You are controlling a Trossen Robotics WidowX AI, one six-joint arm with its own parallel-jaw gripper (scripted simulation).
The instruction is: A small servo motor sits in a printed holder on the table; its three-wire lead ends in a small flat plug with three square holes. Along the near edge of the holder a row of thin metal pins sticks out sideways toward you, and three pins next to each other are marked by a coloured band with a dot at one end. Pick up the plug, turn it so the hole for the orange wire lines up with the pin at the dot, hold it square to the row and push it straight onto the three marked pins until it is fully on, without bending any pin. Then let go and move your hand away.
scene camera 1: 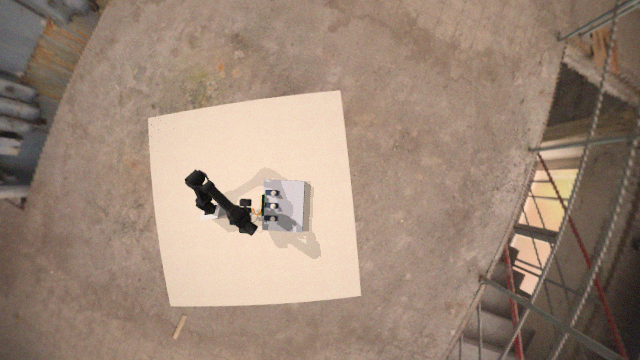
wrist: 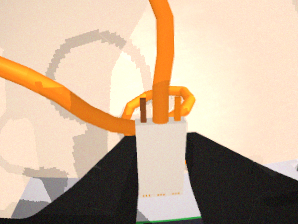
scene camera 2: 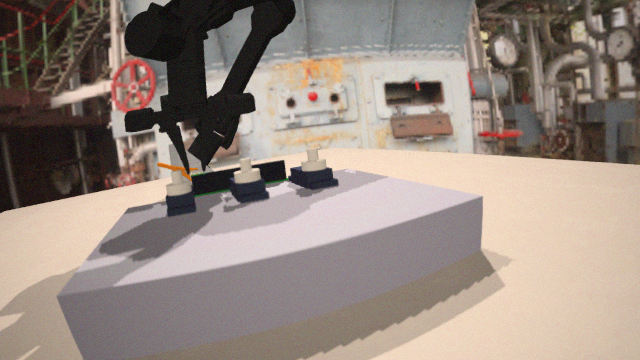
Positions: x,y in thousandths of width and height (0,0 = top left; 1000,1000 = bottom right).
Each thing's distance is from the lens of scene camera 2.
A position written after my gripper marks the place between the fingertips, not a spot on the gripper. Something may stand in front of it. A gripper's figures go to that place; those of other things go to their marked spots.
my gripper (scene camera 2: 307,479): 47 cm
grey holder (scene camera 2: 348,757): 18 cm
